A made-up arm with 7 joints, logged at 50 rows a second.
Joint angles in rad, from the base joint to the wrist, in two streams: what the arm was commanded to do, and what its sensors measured. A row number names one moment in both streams.
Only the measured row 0 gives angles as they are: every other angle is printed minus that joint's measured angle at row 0.
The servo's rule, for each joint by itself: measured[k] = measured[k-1] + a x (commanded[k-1-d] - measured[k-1]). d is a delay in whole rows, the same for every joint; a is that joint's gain. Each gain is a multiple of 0.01, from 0.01 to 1. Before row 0 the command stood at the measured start. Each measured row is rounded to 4 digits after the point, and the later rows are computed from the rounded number. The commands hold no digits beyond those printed.
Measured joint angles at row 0: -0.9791, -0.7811, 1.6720, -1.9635, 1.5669, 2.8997, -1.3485
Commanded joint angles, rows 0 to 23: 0.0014, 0.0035, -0.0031, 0.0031, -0.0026, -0.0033, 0.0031; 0.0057, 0.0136, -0.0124, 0.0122, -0.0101, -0.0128, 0.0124; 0.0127, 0.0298, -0.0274, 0.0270, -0.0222, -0.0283, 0.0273; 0.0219, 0.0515, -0.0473, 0.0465, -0.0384, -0.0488, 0.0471; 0.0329, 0.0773, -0.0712, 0.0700, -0.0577, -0.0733, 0.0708; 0.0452, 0.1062, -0.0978, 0.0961, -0.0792, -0.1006, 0.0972; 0.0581, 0.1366, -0.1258, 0.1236, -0.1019, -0.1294, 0.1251; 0.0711, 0.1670, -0.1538, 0.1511, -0.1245, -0.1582, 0.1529; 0.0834, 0.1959, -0.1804, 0.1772, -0.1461, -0.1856, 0.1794; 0.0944, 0.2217, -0.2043, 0.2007, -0.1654, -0.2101, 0.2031; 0.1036, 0.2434, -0.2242, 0.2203, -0.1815, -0.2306, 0.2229; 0.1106, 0.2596, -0.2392, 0.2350, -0.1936, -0.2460, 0.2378; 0.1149, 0.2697, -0.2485, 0.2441, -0.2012, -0.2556, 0.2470; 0.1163, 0.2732, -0.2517, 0.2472, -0.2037, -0.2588, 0.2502; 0.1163, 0.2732, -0.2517, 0.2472, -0.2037, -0.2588, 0.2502; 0.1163, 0.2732, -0.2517, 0.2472, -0.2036, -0.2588, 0.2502; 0.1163, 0.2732, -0.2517, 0.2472, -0.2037, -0.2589, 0.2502; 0.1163, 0.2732, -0.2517, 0.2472, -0.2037, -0.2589, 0.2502; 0.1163, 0.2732, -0.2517, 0.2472, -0.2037, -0.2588, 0.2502; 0.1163, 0.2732, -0.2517, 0.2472, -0.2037, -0.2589, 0.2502; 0.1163, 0.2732, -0.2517, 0.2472, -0.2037, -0.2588, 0.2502; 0.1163, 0.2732, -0.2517, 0.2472, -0.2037, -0.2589, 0.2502; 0.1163, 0.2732, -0.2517, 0.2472, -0.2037, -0.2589, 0.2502; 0.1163, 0.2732, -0.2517, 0.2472, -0.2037, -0.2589, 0.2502
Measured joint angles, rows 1 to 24: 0.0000, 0.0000, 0.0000, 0.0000, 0.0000, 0.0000, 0.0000; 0.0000, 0.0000, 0.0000, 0.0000, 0.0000, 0.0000, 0.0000; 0.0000, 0.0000, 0.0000, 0.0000, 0.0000, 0.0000, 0.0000; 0.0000, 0.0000, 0.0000, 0.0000, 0.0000, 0.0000, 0.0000; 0.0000, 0.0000, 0.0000, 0.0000, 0.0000, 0.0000, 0.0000; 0.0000, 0.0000, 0.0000, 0.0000, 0.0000, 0.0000, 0.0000; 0.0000, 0.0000, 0.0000, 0.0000, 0.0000, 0.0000, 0.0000; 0.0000, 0.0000, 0.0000, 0.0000, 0.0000, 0.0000, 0.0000; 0.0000, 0.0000, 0.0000, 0.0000, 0.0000, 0.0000, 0.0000; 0.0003, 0.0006, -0.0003, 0.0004, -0.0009, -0.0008, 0.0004; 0.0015, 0.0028, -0.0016, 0.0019, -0.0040, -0.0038, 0.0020; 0.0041, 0.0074, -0.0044, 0.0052, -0.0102, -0.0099, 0.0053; 0.0082, 0.0149, -0.0091, 0.0106, -0.0198, -0.0196, 0.0107; 0.0139, 0.0255, -0.0159, 0.0183, -0.0327, -0.0330, 0.0185; 0.0211, 0.0392, -0.0249, 0.0284, -0.0485, -0.0499, 0.0287; 0.0296, 0.0558, -0.0360, 0.0408, -0.0667, -0.0698, 0.0412; 0.0391, 0.0747, -0.0490, 0.0551, -0.0864, -0.0919, 0.0557; 0.0493, 0.0953, -0.0635, 0.0710, -0.1067, -0.1153, 0.0718; 0.0597, 0.1168, -0.0790, 0.0879, -0.1267, -0.1390, 0.0889; 0.0698, 0.1383, -0.0950, 0.1051, -0.1453, -0.1619, 0.1063; 0.0792, 0.1589, -0.1109, 0.1220, -0.1617, -0.1829, 0.1234; 0.0874, 0.1777, -0.1260, 0.1379, -0.1751, -0.2011, 0.1395; 0.0940, 0.1939, -0.1398, 0.1521, -0.1848, -0.2155, 0.1539; 0.0991, 0.2074, -0.1521, 0.1645, -0.1912, -0.2263, 0.1664
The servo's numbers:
d 9
a 0.23 0.17 0.11 0.13 0.34 0.25 0.13

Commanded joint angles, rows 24 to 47: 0.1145, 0.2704, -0.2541, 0.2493, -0.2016, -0.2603, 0.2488; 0.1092, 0.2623, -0.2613, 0.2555, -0.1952, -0.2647, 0.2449; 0.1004, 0.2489, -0.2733, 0.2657, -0.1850, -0.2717, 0.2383; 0.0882, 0.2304, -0.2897, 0.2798, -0.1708, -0.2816, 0.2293; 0.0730, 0.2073, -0.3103, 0.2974, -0.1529, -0.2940, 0.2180; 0.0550, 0.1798, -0.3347, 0.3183, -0.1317, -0.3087, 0.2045; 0.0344, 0.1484, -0.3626, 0.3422, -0.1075, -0.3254, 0.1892; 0.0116, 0.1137, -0.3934, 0.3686, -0.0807, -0.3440, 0.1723; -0.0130, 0.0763, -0.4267, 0.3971, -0.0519, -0.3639, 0.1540; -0.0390, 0.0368, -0.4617, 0.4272, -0.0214, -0.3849, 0.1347; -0.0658, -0.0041, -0.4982, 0.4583, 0.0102, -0.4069, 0.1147; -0.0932, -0.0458, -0.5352, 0.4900, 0.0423, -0.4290, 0.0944; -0.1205, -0.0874, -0.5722, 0.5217, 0.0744, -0.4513, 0.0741; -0.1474, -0.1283, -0.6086, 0.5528, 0.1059, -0.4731, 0.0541; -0.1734, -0.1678, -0.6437, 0.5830, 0.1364, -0.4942, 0.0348; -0.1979, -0.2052, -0.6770, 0.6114, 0.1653, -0.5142, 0.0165; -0.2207, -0.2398, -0.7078, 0.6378, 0.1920, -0.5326, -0.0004; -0.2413, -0.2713, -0.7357, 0.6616, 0.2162, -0.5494, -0.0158; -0.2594, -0.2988, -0.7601, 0.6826, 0.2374, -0.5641, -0.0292; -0.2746, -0.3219, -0.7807, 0.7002, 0.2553, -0.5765, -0.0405; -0.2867, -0.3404, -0.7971, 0.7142, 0.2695, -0.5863, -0.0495; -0.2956, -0.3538, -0.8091, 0.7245, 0.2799, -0.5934, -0.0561; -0.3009, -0.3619, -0.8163, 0.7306, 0.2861, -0.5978, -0.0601; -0.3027, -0.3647, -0.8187, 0.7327, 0.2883, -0.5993, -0.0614
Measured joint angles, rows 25 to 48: 0.1031, 0.2186, -0.1631, 0.1753, -0.1954, -0.2344, 0.1773; 0.1061, 0.2279, -0.1728, 0.1846, -0.1982, -0.2405, 0.1868; 0.1084, 0.2356, -0.1815, 0.1927, -0.2001, -0.2451, 0.1950; 0.1102, 0.2420, -0.1892, 0.1998, -0.2013, -0.2485, 0.2022; 0.1116, 0.2473, -0.1961, 0.2060, -0.2021, -0.2511, 0.2084; 0.1127, 0.2517, -0.2022, 0.2114, -0.2026, -0.2530, 0.2138; 0.1135, 0.2554, -0.2076, 0.2161, -0.2030, -0.2545, 0.2185; 0.1141, 0.2584, -0.2125, 0.2201, -0.2032, -0.2556, 0.2226; 0.1146, 0.2609, -0.2168, 0.2236, -0.2034, -0.2564, 0.2262; 0.1146, 0.2625, -0.2209, 0.2269, -0.2028, -0.2574, 0.2291; 0.1134, 0.2625, -0.2253, 0.2306, -0.2002, -0.2592, 0.2312; 0.1104, 0.2602, -0.2306, 0.2352, -0.1950, -0.2623, 0.2321; 0.1053, 0.2551, -0.2371, 0.2410, -0.1868, -0.2671, 0.2317; 0.0979, 0.2470, -0.2452, 0.2483, -0.1753, -0.2738, 0.2299; 0.0880, 0.2356, -0.2550, 0.2574, -0.1605, -0.2825, 0.2266; 0.0757, 0.2208, -0.2668, 0.2684, -0.1425, -0.2932, 0.2217; 0.0610, 0.2026, -0.2807, 0.2814, -0.1215, -0.3059, 0.2153; 0.0440, 0.1811, -0.2968, 0.2964, -0.0978, -0.3204, 0.2073; 0.0249, 0.1566, -0.3149, 0.3134, -0.0718, -0.3365, 0.1979; 0.0040, 0.1293, -0.3351, 0.3322, -0.0439, -0.3541, 0.1871; -0.0184, 0.0995, -0.3571, 0.3527, -0.0146, -0.3728, 0.1750; -0.0419, 0.0677, -0.3808, 0.3747, 0.0157, -0.3924, 0.1619; -0.0662, 0.0344, -0.4059, 0.3979, 0.0464, -0.4126, 0.1479; -0.0909, 0.0000, -0.4321, 0.4220, 0.0770, -0.4330, 0.1332
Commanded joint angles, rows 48 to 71: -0.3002, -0.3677, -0.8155, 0.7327, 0.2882, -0.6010, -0.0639; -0.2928, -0.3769, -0.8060, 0.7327, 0.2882, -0.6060, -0.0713; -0.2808, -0.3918, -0.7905, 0.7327, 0.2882, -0.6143, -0.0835; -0.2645, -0.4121, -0.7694, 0.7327, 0.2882, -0.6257, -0.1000; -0.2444, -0.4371, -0.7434, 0.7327, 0.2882, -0.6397, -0.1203; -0.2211, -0.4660, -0.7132, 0.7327, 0.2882, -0.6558, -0.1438; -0.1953, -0.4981, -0.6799, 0.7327, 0.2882, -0.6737, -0.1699; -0.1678, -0.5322, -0.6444, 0.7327, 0.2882, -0.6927, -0.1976; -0.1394, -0.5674, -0.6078, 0.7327, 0.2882, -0.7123, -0.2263; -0.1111, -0.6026, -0.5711, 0.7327, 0.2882, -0.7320, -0.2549; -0.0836, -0.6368, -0.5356, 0.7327, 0.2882, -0.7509, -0.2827; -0.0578, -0.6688, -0.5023, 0.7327, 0.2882, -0.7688, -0.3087; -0.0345, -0.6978, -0.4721, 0.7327, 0.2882, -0.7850, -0.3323; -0.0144, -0.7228, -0.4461, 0.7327, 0.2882, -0.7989, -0.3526; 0.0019, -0.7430, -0.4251, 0.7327, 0.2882, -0.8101, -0.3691; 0.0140, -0.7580, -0.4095, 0.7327, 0.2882, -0.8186, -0.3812; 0.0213, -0.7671, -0.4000, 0.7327, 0.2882, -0.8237, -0.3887; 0.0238, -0.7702, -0.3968, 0.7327, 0.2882, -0.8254, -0.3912; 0.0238, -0.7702, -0.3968, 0.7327, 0.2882, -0.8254, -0.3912; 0.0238, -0.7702, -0.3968, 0.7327, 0.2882, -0.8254, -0.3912; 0.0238, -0.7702, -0.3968, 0.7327, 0.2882, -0.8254, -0.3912; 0.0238, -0.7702, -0.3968, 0.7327, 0.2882, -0.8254, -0.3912; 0.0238, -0.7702, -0.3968, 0.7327, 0.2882, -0.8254, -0.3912; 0.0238, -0.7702, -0.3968, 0.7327, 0.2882, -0.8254, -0.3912
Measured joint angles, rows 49 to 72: -0.1155, -0.0349, -0.4590, 0.4466, 0.1070, -0.4533, 0.1180; -0.1397, -0.0697, -0.4864, 0.4715, 0.1359, -0.4731, 0.1026; -0.1631, -0.1040, -0.5138, 0.4962, 0.1632, -0.4922, 0.0872; -0.1852, -0.1371, -0.5409, 0.5204, 0.1884, -0.5102, 0.0721; -0.2058, -0.1685, -0.5673, 0.5438, 0.2111, -0.5268, 0.0575; -0.2244, -0.1977, -0.5926, 0.5660, 0.2310, -0.5417, 0.0436; -0.2408, -0.2242, -0.6164, 0.5866, 0.2476, -0.5546, 0.0306; -0.2546, -0.2476, -0.6384, 0.6053, 0.2607, -0.5654, 0.0188; -0.2657, -0.2675, -0.6582, 0.6219, 0.2701, -0.5739, 0.0084; -0.2736, -0.2845, -0.6755, 0.6363, 0.2763, -0.5807, -0.0010; -0.2780, -0.3002, -0.6899, 0.6488, 0.2803, -0.5870, -0.0101; -0.2786, -0.3158, -0.7010, 0.6597, 0.2830, -0.5938, -0.0196; -0.2754, -0.3322, -0.7085, 0.6692, 0.2848, -0.6018, -0.0301; -0.2683, -0.3500, -0.7123, 0.6775, 0.2860, -0.6113, -0.0418; -0.2574, -0.3697, -0.7124, 0.6847, 0.2867, -0.6224, -0.0551; -0.2431, -0.3915, -0.7088, 0.6909, 0.2872, -0.6352, -0.0700; -0.2258, -0.4154, -0.7017, 0.6963, 0.2875, -0.6496, -0.0866; -0.2059, -0.4412, -0.6914, 0.7010, 0.2877, -0.6653, -0.1048; -0.1841, -0.4686, -0.6782, 0.7051, 0.2879, -0.6820, -0.1243; -0.1610, -0.4972, -0.6625, 0.7087, 0.2880, -0.6992, -0.1449; -0.1373, -0.5264, -0.6449, 0.7118, 0.2881, -0.7166, -0.1662; -0.1137, -0.5555, -0.6259, 0.7145, 0.2881, -0.7337, -0.1878; -0.0909, -0.5839, -0.6061, 0.7169, 0.2881, -0.7500, -0.2092; -0.0696, -0.6109, -0.5862, 0.7190, 0.2881, -0.7650, -0.2300
